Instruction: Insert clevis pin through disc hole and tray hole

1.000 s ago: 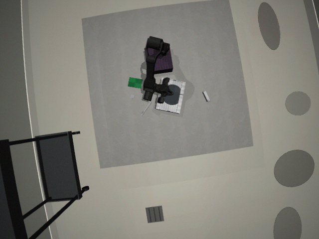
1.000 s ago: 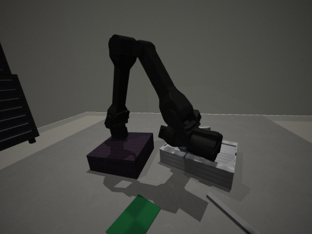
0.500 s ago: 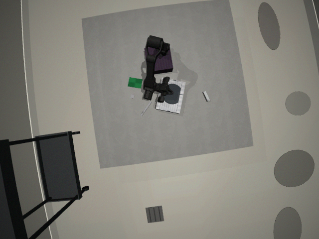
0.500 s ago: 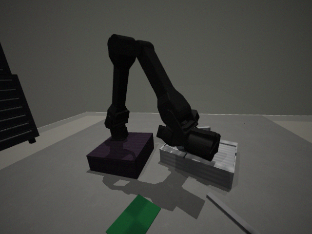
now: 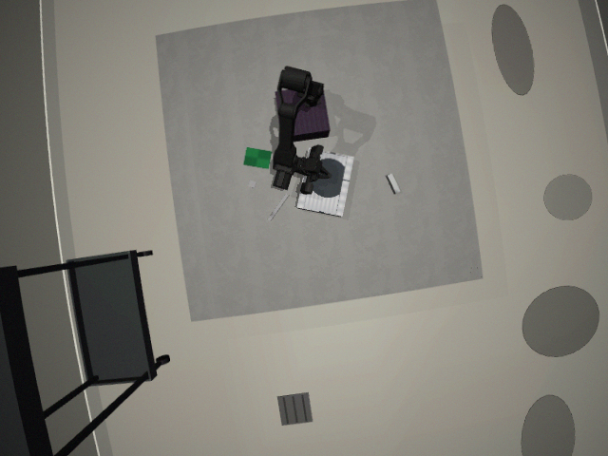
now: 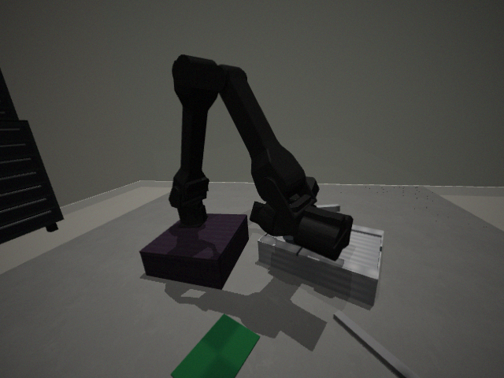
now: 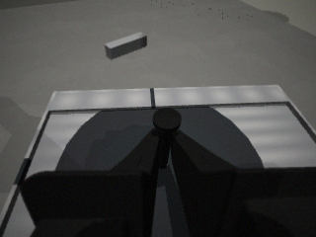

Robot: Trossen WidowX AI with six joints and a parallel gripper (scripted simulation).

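Right now my gripper tip is 10 mm above the steel clevis pin. Round my gripper tip: dark aluminium disc (30 mm below); green flat patch (270 mm to the right, 170 mm behind, 90 mm below); rimmed steel tray (40 mm below, 20 mm to the right, 10 mm ahead).
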